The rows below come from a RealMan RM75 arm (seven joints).
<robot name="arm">
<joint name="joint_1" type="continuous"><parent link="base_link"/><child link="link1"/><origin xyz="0 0 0.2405" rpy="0 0 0"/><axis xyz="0 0 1"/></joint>
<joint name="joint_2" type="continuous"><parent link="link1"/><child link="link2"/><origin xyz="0 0 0" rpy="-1.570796 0 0"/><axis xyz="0 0 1"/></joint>
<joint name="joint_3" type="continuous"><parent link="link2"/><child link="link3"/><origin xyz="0 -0.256 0" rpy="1.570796 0 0"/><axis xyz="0 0 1"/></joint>
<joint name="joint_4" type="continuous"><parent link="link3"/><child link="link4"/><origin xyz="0 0 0" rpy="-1.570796 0 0"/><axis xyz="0 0 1"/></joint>
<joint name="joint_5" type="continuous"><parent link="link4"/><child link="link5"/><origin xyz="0 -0.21 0" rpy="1.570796 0 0"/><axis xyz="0 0 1"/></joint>
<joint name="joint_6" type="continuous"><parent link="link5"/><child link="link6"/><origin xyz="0 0 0" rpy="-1.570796 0 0"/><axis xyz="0 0 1"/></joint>
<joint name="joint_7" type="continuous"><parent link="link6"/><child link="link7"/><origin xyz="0 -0.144 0" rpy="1.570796 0 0"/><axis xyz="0 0 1"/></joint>
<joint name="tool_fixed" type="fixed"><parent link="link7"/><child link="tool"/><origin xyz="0 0 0" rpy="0 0 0"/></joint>
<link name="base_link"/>
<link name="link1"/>
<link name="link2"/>
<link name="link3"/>
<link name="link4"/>
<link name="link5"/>
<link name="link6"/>
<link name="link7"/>
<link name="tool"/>
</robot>
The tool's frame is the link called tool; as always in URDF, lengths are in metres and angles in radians. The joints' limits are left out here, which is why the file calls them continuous.
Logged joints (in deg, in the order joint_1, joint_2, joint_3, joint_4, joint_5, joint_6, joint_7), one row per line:
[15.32, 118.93, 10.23, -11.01, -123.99, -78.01, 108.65]
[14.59, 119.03, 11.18, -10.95, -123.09, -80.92, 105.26]
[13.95, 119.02, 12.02, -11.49, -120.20, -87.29, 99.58]
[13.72, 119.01, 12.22, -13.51, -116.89, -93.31, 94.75]
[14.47, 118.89, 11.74, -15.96, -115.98, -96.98, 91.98]
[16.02, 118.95, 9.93, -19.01, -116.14, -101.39, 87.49]
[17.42, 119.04, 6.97, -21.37, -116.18, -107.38, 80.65]
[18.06, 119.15, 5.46, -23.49, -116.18, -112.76, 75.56]
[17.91, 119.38, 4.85, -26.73, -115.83, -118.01, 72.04]
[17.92, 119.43, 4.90, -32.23, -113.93, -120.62, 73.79]
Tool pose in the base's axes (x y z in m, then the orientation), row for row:
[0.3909, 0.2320, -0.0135, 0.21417, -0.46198, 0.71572, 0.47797]
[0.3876, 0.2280, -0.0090, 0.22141, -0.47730, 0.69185, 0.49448]
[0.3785, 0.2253, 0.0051, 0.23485, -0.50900, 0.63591, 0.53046]
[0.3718, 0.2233, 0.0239, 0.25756, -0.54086, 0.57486, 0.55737]
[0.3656, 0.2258, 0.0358, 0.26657, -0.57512, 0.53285, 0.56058]
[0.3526, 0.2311, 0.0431, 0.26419, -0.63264, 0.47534, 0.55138]
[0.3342, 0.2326, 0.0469, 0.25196, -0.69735, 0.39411, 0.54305]
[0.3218, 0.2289, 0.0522, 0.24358, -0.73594, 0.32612, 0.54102]
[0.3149, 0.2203, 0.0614, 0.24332, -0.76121, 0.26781, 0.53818]
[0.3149, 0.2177, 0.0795, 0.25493, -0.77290, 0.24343, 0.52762]
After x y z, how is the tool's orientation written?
As a quaternion, w x y z.
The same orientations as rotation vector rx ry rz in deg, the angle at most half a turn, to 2 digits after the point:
[-73.43, 113.77, 75.98]
[-75.58, 109.55, 78.30]
[-80.03, 99.99, 83.41]
[-84.05, 89.33, 86.61]
[-88.96, 82.42, 86.71]
[-97.97, 73.61, 85.39]
[-108.68, 61.42, 84.63]
[-115.19, 51.04, 84.68]
[-119.16, 41.92, 84.25]
[-120.26, 37.88, 82.10]

